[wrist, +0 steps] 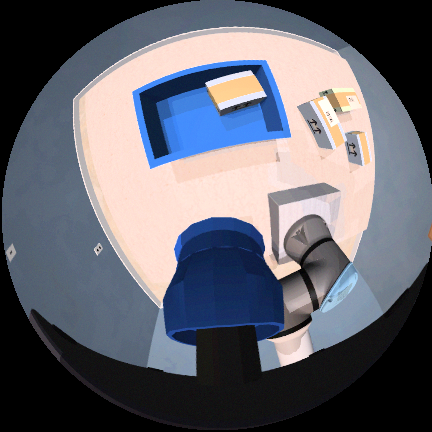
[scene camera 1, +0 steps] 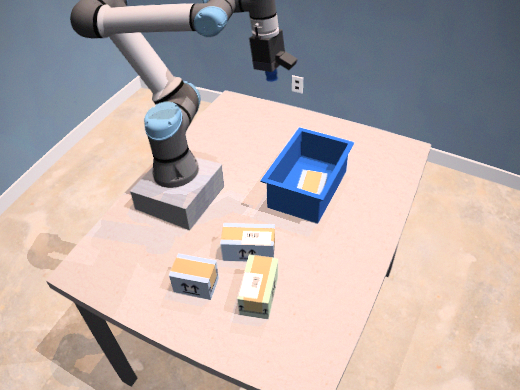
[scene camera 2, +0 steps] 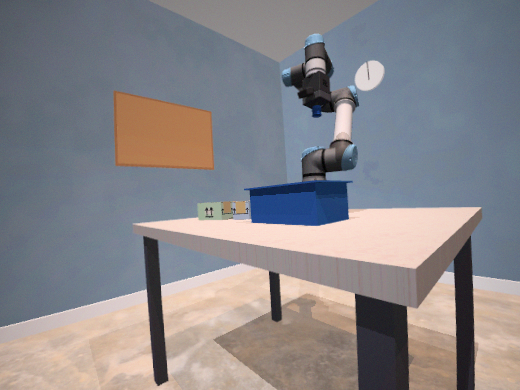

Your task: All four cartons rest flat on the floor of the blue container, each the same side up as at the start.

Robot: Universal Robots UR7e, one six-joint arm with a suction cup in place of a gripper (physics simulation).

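Seen in the pictures: hand at its tool point: (wrist: 219, 255) (scene camera 1: 272, 78) (scene camera 2: 316, 115); arm's base at its link origin: (wrist: 305, 236) (scene camera 1: 176, 172).
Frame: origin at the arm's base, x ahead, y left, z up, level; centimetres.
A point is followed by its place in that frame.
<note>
My suction gripper (scene camera 1: 271, 76) (scene camera 2: 316, 113) (wrist: 220, 232) is open, with nothing on its cup, high above the table. The blue container (scene camera 1: 292, 212) @[z -7.5, x 37.7, y 8.1 cm] (scene camera 2: 285, 207) @[z -3.9, x 45.2, y 25.1 cm] (wrist: 145, 127) @[z 2.9, x 34.8, y 35.2 cm] stands on the table. One white carton with an orange band (scene camera 1: 313, 182) @[z 0.2, x 40.9, y 15.8 cm] (wrist: 236, 91) @[z 0.2, x 39.3, y 15.5 cm] lies in it, near one end. A long white carton (scene camera 1: 247, 243) @[z -1.3, x 35.1, y -13.7 cm] (wrist: 322, 122) @[z -1.4, x 32.5, y -7.2 cm], a small white carton (scene camera 1: 194, 276) @[z -1.0, x 29.0, y -30.6 cm] (wrist: 358, 148) @[z -1.5, x 26.3, y -24.5 cm] and a green carton (scene camera 1: 258, 286) @[z -1.0, x 45.3, y -25.1 cm] (scene camera 2: 210, 211) @[z -5.1, x 47.3, y -20.8 cm] (wrist: 342, 100) @[z -1.0, x 41.8, y -18.7 cm] stand outside on the table, their arrows pointing up. The long and green cartons are close together.
The arm's grey base block (scene camera 1: 205, 192) @[z -2.2, x 12.5, y -1.5 cm] (wrist: 305, 200) @[z 0.7, x 11.9, y 1.6 cm] stands on the table (scene camera 1: 310, 330) @[z -9.0, x 61.3, y -26.4 cm] (scene camera 2: 390, 240) @[z -9.0, x 54.8, y 58.9 cm] (wrist: 115, 175) @[z -9.0, x 26.7, y 55.1 cm] beside the container. The container's raised rim surrounds the carton inside. Blue walls stand behind the table.
</note>
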